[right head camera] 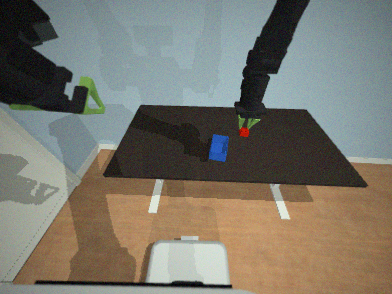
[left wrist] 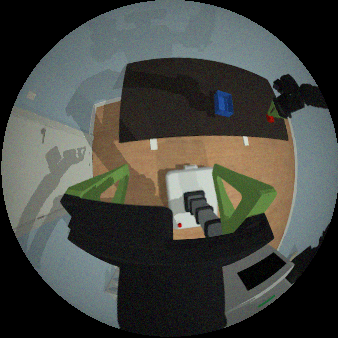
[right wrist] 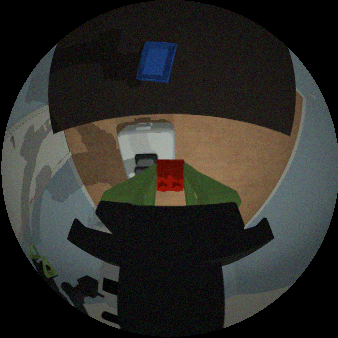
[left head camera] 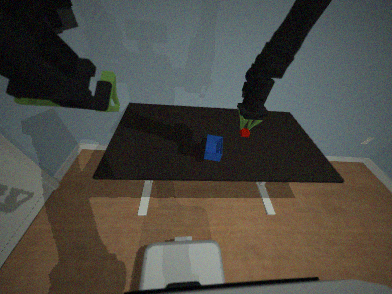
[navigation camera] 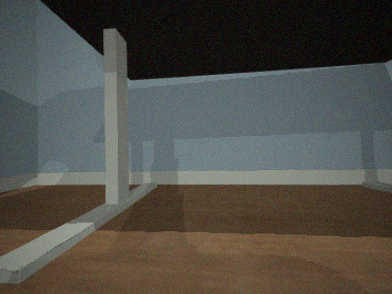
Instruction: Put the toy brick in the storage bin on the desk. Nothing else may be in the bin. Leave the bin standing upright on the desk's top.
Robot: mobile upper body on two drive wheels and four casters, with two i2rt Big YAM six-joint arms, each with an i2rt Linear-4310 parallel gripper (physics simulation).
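Observation:
A blue storage bin stands upright on the dark desk top. No object shows inside it. My right gripper is shut on the red toy brick. It holds the brick above desk height, to the right of the bin in both head camera views. My left gripper is open and empty, high at the left of the head camera views, away from the bin.
The robot's white base shows below the desk's front edge. White desk legs stand on the wood floor. A blue wall rises behind the desk. A pale door is at the left in the left wrist view.

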